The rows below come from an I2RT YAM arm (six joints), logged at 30 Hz.
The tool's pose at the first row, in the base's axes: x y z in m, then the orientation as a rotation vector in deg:
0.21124 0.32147 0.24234 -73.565 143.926 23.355
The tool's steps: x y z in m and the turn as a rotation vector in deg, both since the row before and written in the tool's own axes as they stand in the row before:
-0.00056 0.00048 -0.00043 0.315 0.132 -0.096
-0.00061 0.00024 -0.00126 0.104 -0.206 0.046
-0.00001 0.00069 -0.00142 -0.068 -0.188 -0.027
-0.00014 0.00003 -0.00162 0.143 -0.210 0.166
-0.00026 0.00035 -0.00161 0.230 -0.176 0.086
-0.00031 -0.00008 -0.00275 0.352 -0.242 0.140
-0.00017 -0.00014 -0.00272 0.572 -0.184 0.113
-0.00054 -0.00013 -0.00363 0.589 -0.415 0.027
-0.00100 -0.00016 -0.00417 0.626 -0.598 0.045
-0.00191 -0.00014 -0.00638 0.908 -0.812 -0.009
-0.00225 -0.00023 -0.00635 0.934 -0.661 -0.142
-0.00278 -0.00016 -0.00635 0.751 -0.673 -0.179
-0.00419 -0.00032 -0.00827 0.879 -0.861 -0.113
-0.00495 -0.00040 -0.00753 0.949 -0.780 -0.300
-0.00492 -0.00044 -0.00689 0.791 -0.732 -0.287
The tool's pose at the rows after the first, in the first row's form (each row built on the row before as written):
0.21111 0.32199 0.24300 -73.632 143.928 22.850
0.21109 0.32211 0.24442 -73.432 143.780 22.837
0.21034 0.32198 0.24580 -73.393 143.613 23.022
0.21018 0.32149 0.24734 -73.032 143.546 22.988
0.20982 0.32127 0.24895 -72.753 143.438 22.804
0.20966 0.32041 0.25158 -72.330 143.301 22.509
0.20946 0.31943 0.25412 -71.886 143.166 21.893
0.20929 0.31839 0.25764 -71.424 142.772 21.359
0.20926 0.31746 0.26183 -70.838 142.231 20.882
0.20925 0.31636 0.26840 -70.105 141.437 20.147
0.20937 0.31545 0.27508 -69.591 140.671 19.270
0.20959 0.31496 0.28199 -69.190 139.888 18.626
0.21012 0.31464 0.29125 -68.573 138.972 17.944
0.21113 0.31505 0.30020 -68.181 137.988 17.083
0.21215 0.31565 0.30860 -67.861 137.071 16.403

